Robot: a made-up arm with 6 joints. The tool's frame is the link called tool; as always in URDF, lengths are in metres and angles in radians. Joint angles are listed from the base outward. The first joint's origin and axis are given. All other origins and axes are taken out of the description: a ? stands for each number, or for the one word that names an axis. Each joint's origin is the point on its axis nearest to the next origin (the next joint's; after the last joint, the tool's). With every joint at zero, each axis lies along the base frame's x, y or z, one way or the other. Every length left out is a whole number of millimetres.
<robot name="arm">
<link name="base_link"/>
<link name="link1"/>
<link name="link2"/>
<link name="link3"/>
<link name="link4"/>
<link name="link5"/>
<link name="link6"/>
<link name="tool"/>
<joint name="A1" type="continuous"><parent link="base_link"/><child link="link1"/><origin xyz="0.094 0 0.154" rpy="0 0 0"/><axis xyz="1 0 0"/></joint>
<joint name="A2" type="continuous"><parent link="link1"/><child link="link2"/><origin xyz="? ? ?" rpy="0 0 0"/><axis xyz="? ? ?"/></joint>
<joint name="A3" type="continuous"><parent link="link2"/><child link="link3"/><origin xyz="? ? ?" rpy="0 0 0"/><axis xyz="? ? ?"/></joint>
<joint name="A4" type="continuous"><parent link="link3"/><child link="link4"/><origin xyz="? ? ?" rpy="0 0 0"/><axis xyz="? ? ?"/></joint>
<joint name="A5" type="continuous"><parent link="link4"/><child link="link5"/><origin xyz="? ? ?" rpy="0 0 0"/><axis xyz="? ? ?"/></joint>
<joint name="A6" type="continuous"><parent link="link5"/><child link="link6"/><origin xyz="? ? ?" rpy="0 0 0"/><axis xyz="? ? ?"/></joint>
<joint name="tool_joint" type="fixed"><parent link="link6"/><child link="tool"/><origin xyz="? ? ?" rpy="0 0 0"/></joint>
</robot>
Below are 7 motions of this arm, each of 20 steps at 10 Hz.
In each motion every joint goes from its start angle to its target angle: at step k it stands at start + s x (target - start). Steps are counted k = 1, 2, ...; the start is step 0. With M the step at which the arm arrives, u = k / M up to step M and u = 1 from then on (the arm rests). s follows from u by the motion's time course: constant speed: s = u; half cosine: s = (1 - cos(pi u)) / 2; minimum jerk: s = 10 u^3 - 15 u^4 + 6 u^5.
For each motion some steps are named. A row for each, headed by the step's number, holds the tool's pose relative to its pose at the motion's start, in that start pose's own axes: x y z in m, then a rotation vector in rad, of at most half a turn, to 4 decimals.
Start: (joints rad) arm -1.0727 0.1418 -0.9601 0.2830 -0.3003 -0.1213
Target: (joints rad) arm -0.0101 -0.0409 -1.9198 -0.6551 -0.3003 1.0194
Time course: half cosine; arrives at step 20
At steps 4, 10, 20:
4: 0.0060 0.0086 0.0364 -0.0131 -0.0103 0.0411
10: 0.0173 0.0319 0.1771 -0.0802 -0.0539 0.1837
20: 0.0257 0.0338 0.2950 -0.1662 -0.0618 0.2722

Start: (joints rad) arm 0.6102 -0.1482 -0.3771 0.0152 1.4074 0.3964
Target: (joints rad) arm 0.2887 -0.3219 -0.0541 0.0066 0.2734 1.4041
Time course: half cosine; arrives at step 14
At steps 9, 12, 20:
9: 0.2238 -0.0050 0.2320 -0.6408 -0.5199 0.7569
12: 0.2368 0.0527 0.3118 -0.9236 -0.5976 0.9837
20: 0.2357 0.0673 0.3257 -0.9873 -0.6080 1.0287

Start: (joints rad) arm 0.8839 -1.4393 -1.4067 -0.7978 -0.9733 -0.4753
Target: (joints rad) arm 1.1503 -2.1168 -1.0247 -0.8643 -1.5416 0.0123
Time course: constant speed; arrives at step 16
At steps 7, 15, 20:
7: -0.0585 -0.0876 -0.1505 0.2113 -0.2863 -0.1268
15: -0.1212 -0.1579 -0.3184 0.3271 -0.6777 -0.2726
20: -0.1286 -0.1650 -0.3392 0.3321 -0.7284 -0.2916

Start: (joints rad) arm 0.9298 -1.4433 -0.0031 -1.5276 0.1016 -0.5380
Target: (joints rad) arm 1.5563 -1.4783 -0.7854 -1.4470 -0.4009 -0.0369
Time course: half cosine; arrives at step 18
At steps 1, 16, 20:
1: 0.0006 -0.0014 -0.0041 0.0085 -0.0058 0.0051
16: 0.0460 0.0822 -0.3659 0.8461 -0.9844 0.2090
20: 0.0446 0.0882 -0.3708 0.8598 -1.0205 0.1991

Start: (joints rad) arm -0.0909 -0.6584 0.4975 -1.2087 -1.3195 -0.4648
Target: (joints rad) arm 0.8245 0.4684 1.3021 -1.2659 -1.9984 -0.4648
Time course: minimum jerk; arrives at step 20
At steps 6, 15, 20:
6: -0.0773 -0.0208 0.0288 -0.0965 0.0328 -0.2642
15: -0.3756 0.1058 0.3254 -0.8553 0.2809 -1.2250
20: -0.3885 0.1562 0.3869 -1.0041 0.3274 -1.3139

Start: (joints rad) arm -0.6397 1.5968 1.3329 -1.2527 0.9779 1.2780
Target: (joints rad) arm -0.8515 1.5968 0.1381 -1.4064 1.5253 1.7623
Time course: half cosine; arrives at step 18
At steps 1, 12, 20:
1: 0.0017 0.0004 -0.0016 -0.0048 0.0003 0.0019
12: 0.1831 -0.0970 -0.1669 -0.4815 0.0120 0.2471
20: 0.2567 -0.1794 -0.1956 -0.6472 0.0183 0.3619

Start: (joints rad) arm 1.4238 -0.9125 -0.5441 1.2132 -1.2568 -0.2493
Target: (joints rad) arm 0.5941 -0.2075 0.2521 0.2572 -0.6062 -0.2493
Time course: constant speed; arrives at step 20
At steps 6, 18, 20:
6: -0.2178 0.1034 0.1547 -0.3234 0.1812 -0.3934
18: -0.2884 0.6644 0.3433 -1.0617 0.5901 -1.1597
20: -0.2605 0.7677 0.3288 -1.1916 0.6316 -1.2816

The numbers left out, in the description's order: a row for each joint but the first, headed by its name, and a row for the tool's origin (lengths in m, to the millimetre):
A2: xyz 0 0.268 -0.257, axis 0 0 -1
A3: xyz -0.07 -0.047 0, axis 1 0 0
A4: xyz 0 -0.071 0.393, axis 0 0 1
A5: xyz -0.253 -0.139 0, axis 0 1 0
A6: xyz -0.028 0 -0.052, axis 0 0 1
tool: xyz -0.026 -0.319 0

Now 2 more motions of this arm.
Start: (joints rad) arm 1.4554 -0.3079 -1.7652 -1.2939 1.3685 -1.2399
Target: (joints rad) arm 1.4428 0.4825 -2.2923 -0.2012 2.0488 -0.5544
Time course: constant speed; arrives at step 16
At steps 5, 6, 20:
5: -0.0498 -0.0350 0.1426 -0.3275 -0.3241 -0.0383
6: -0.0744 -0.0357 0.1776 -0.4075 -0.3735 -0.0605
20: -0.4906 0.1963 0.4417 -1.2697 -0.5164 -0.5782

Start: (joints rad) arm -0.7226 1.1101 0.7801 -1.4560 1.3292 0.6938
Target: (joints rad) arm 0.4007 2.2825 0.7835 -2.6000 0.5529 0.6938
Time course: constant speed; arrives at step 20
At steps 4, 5, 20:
4: -0.0038 0.1463 -0.2088 0.3528 -0.3900 -0.1576
5: 0.0026 0.1938 -0.2481 0.4351 -0.4881 -0.2149
20: 0.3053 0.8114 -0.1872 1.4302 -1.7558 -1.6602

